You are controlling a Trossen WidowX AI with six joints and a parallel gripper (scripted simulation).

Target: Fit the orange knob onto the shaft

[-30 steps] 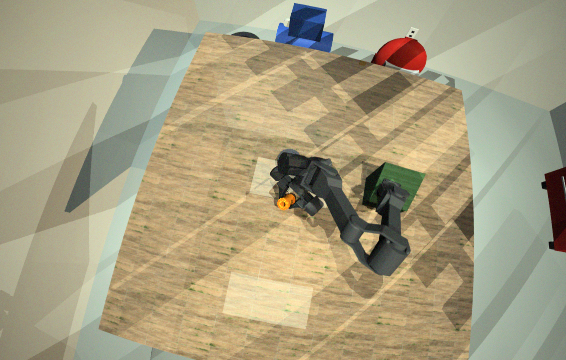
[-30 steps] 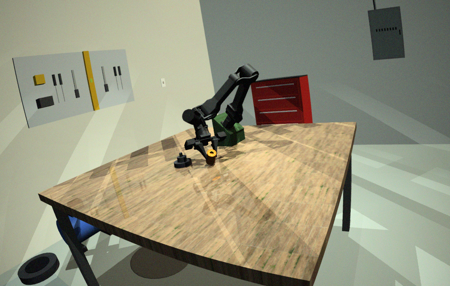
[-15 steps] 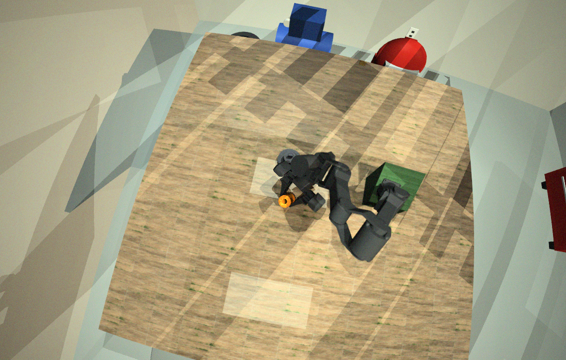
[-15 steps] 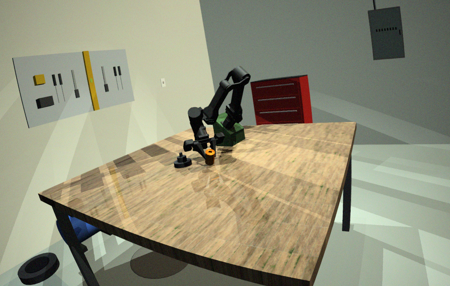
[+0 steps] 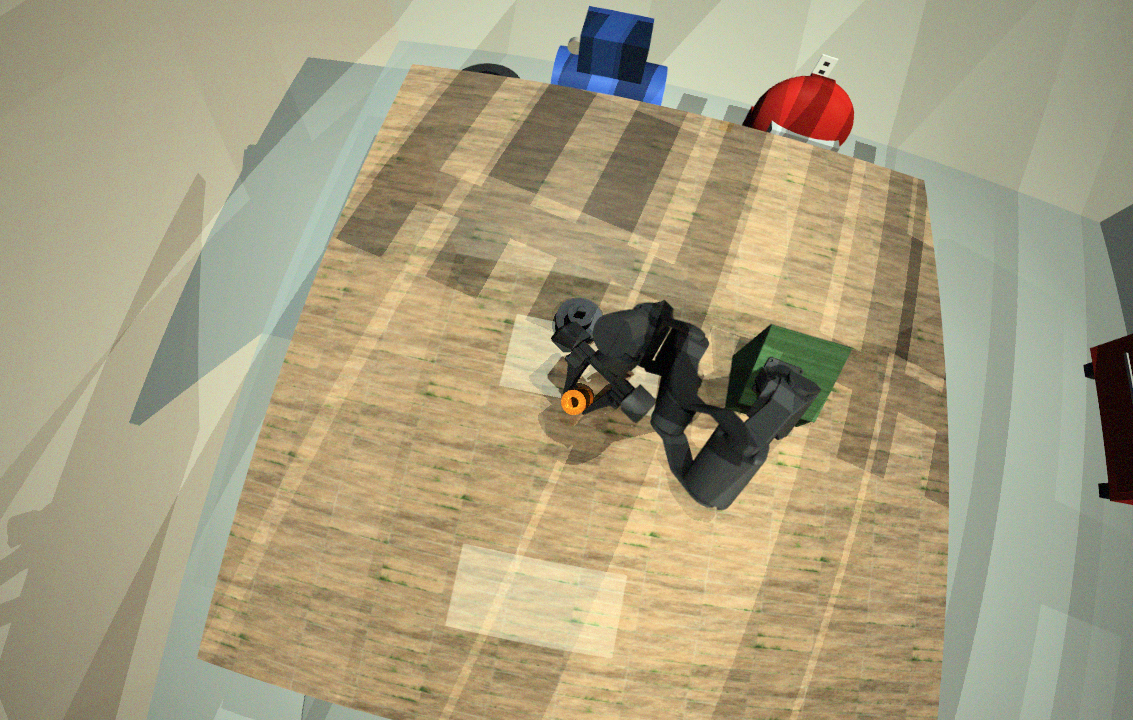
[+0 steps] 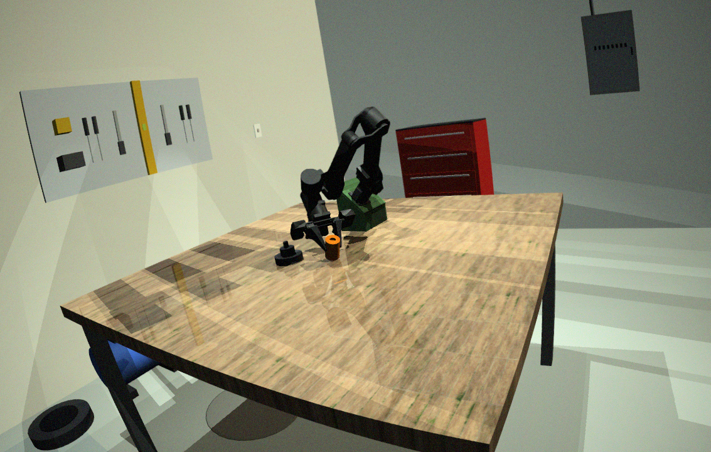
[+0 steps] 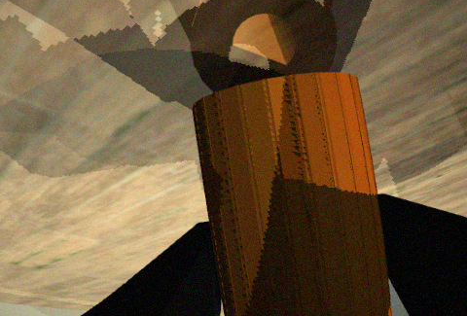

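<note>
My gripper tip is 10 mm to the left of the orange knob. The rest, counted from my gripper tip: shaft: 40 mm ahead, 150 mm to the right.
</note>
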